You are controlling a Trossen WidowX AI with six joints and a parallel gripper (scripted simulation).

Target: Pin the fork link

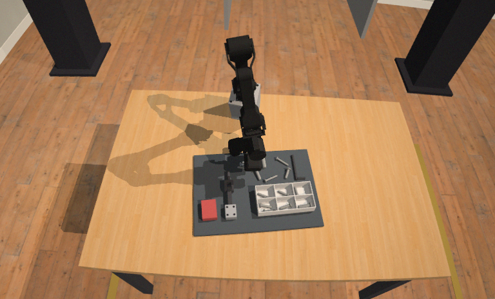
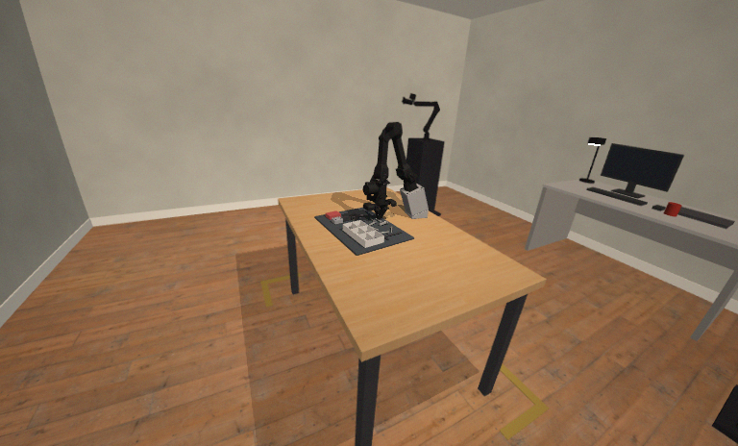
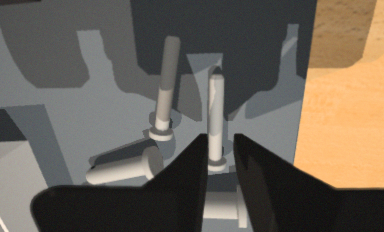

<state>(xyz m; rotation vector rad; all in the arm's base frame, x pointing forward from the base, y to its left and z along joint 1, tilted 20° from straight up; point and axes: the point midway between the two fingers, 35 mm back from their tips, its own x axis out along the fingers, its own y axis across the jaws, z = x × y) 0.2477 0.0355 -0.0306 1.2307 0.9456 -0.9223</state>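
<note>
Now: hand 6 cm short of the pale pin, 3 cm to the right of it and 4 cm above it. The rest, counted from my hand: dark eye plate bar: 14 cm ahead, 8 cm to the right, 4 cm below; long black bar: 4 cm ahead, 19 cm to the left, 4 cm below; white parts box: 16 cm ahead, 13 cm to the left, 4 cm below.
</note>
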